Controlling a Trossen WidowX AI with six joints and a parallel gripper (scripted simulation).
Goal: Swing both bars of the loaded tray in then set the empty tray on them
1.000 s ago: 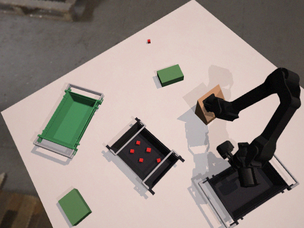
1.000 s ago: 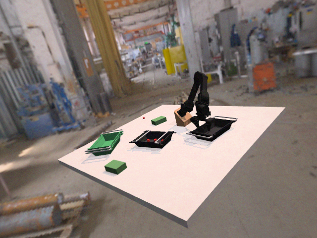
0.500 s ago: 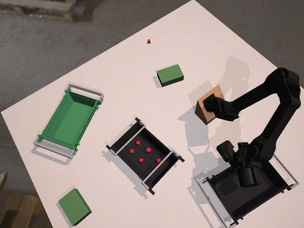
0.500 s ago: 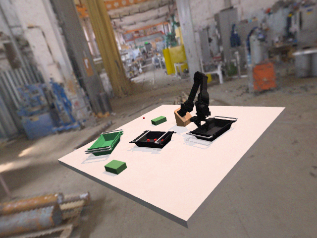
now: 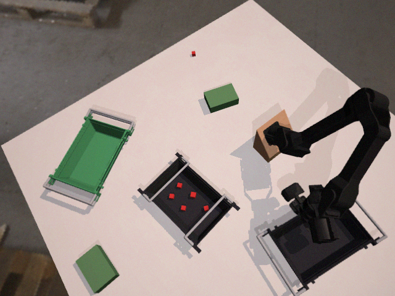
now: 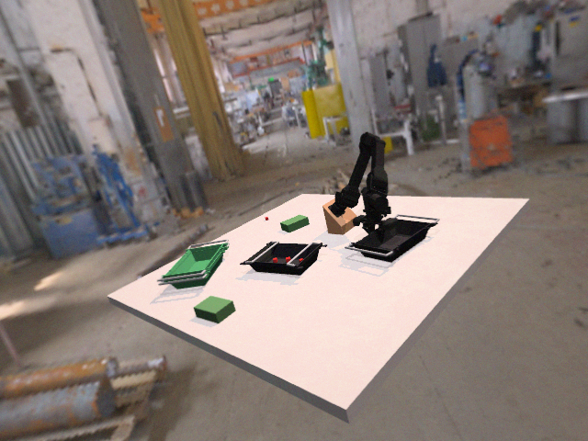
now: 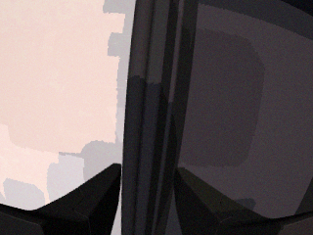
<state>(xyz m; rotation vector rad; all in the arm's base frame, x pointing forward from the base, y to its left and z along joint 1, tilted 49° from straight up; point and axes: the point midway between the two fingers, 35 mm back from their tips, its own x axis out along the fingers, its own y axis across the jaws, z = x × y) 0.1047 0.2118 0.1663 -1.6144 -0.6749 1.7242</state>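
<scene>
My gripper tip is now 80 mm to the right of the black tray, 30 mm below it and 10 mm short of it.
</scene>
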